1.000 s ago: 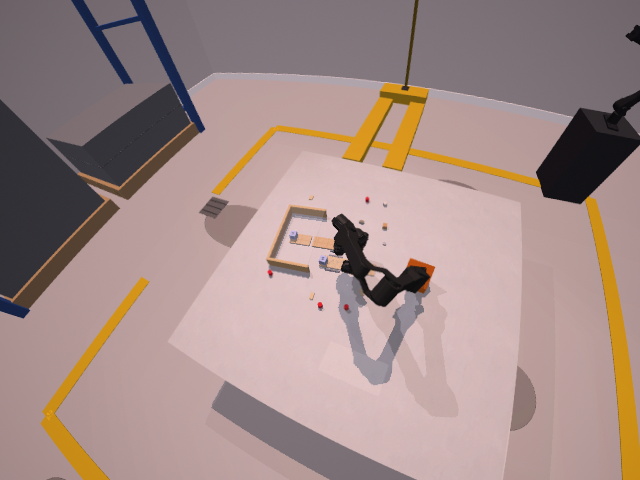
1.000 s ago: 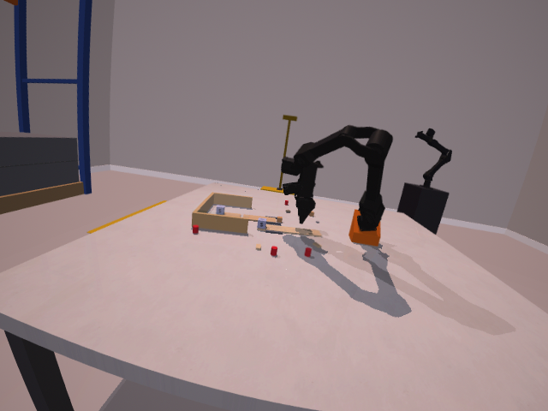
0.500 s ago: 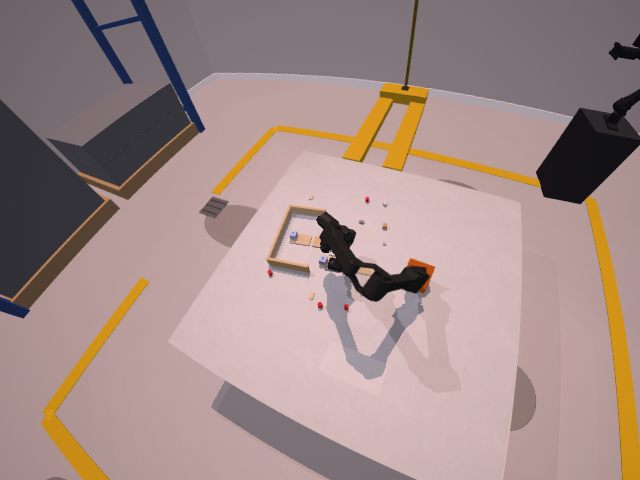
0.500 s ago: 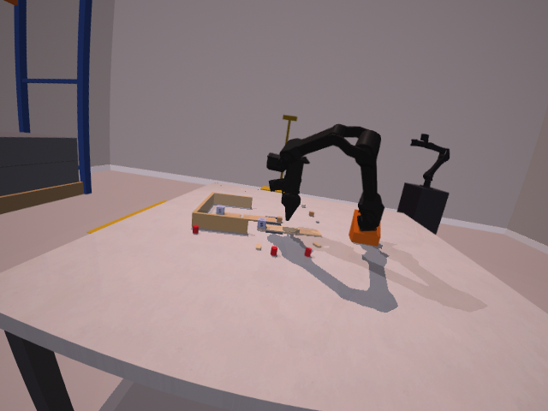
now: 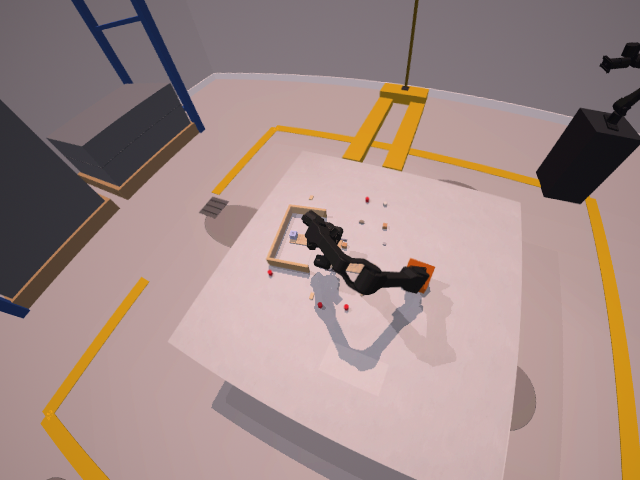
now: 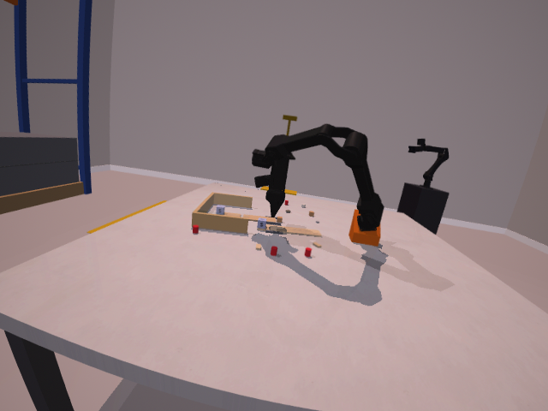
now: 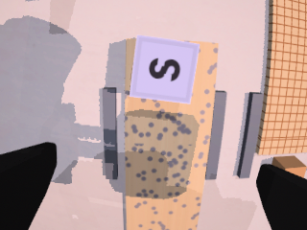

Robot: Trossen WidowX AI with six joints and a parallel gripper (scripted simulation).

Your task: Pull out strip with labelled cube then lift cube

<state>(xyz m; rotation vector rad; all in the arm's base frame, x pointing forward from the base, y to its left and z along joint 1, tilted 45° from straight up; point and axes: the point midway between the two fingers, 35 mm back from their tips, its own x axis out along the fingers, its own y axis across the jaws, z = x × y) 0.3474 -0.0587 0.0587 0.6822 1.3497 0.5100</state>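
The speckled strip is 7 cm behind my gripper tip, 1 cm to the right of it and 6 cm below it.
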